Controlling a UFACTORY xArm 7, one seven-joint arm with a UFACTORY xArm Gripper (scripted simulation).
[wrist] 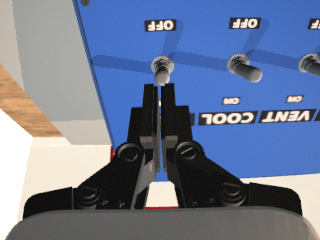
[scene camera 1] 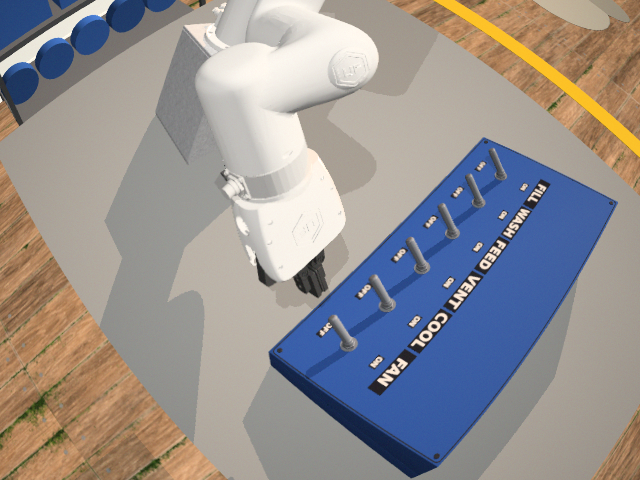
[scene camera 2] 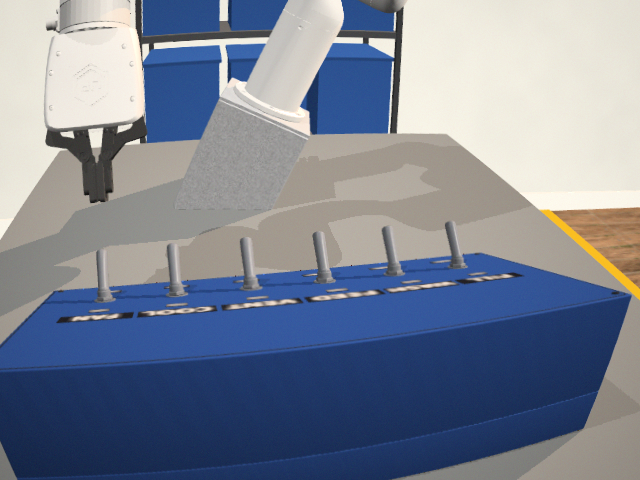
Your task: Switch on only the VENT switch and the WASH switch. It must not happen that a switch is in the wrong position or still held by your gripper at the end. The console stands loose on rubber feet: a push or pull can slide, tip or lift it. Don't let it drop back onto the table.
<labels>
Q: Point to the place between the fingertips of the gripper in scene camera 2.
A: At 99,202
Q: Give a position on a blue console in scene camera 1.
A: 416,367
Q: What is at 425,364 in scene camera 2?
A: A blue console.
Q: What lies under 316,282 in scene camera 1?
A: The gripper.
</labels>
